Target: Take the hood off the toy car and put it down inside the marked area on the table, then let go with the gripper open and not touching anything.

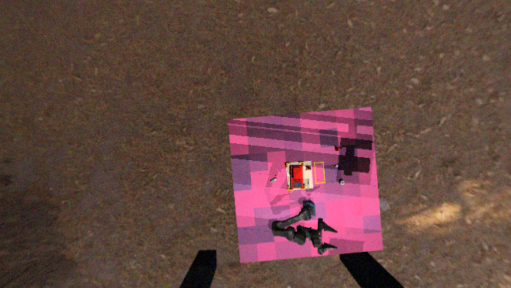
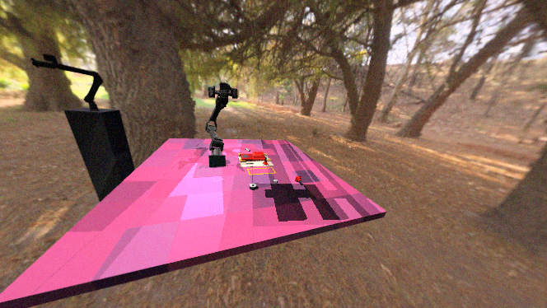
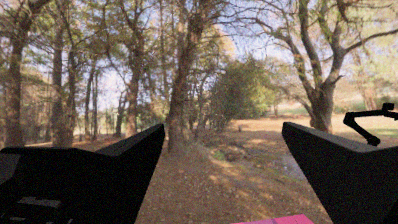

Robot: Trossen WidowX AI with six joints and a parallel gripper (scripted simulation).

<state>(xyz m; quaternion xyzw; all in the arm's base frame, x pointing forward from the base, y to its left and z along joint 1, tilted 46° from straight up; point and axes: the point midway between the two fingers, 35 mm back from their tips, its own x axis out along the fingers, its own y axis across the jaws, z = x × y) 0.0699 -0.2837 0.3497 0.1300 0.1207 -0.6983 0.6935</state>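
The red hood lies 27 cm ahead of my gripper tip, 8 cm to the left of it and 48 cm below it. Also, from my gripper tip: dark ring: 17 cm ahead, 33 cm to the right, 51 cm below.
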